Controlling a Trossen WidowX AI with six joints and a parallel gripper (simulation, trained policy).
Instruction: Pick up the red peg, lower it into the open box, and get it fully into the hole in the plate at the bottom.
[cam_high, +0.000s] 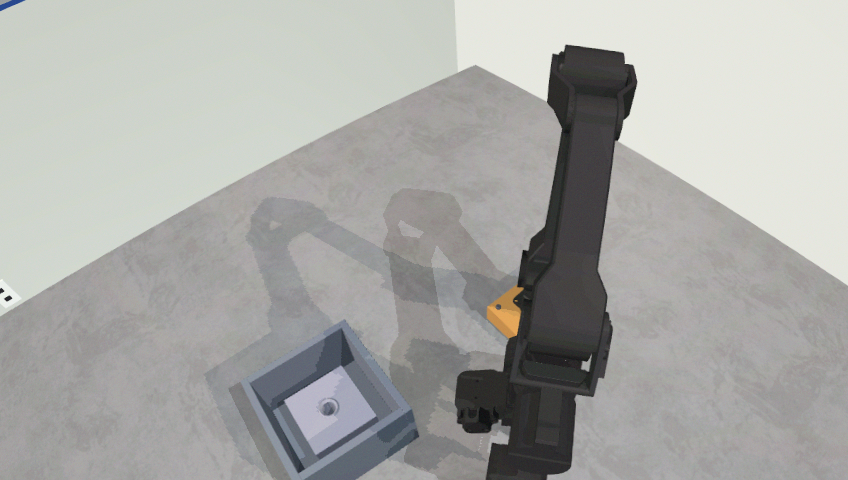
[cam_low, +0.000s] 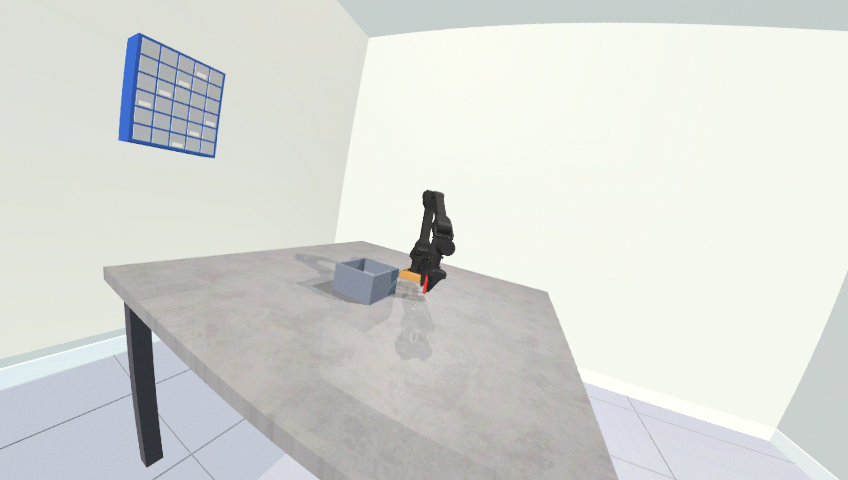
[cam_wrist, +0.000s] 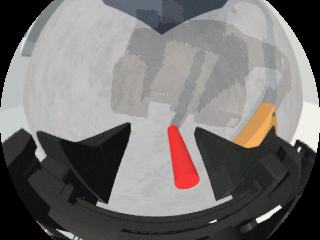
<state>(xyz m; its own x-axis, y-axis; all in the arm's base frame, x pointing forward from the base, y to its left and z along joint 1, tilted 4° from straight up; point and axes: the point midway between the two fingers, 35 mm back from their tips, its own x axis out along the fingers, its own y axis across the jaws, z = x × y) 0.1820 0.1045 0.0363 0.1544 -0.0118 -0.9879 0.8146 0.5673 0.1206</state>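
Right now the red peg is 20 mm behind my gripper tip and 20 mm above it. From my gripper tip the other things lie so: pale plate: 150 mm ahead, 180 mm to the right, 20 mm above; then grey box: 150 mm ahead, 180 mm to the right, 10 mm above.
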